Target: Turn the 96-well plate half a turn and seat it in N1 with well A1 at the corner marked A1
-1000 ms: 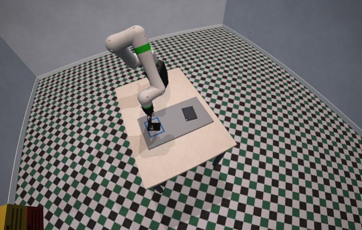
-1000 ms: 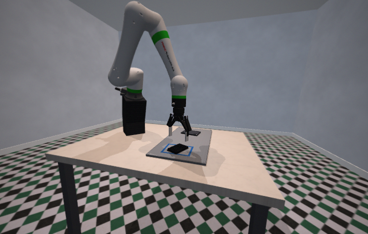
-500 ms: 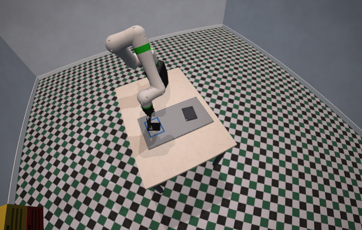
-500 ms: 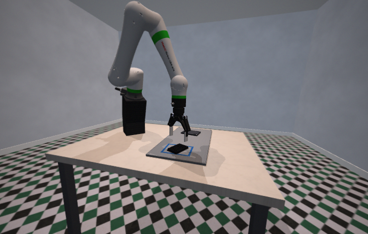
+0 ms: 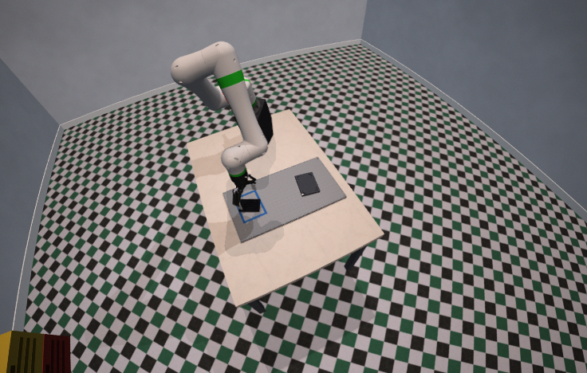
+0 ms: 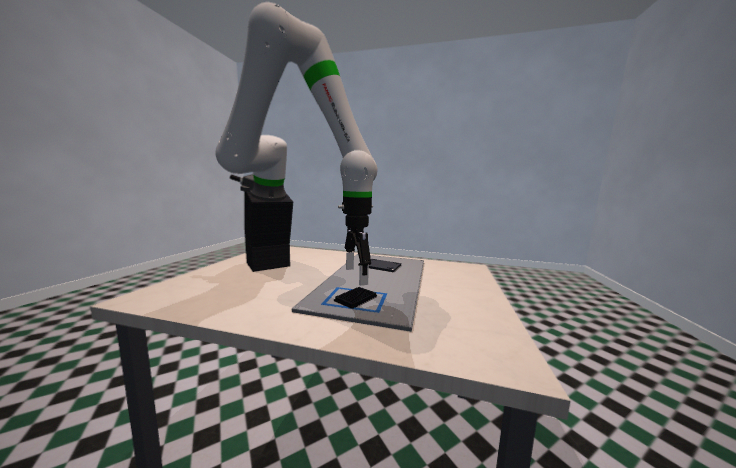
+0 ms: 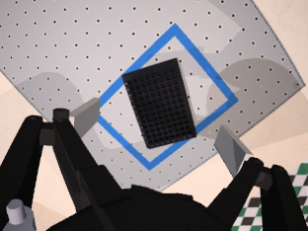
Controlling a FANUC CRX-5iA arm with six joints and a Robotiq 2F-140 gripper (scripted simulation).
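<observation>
The black 96-well plate is 80 mm below my hand. Round my hand: dark plate nest N1 (390 mm to the left, 80 mm below, 10 mm ahead); then white A1 mark (320 mm to the left, 80 mm below, 70 mm ahead).
</observation>
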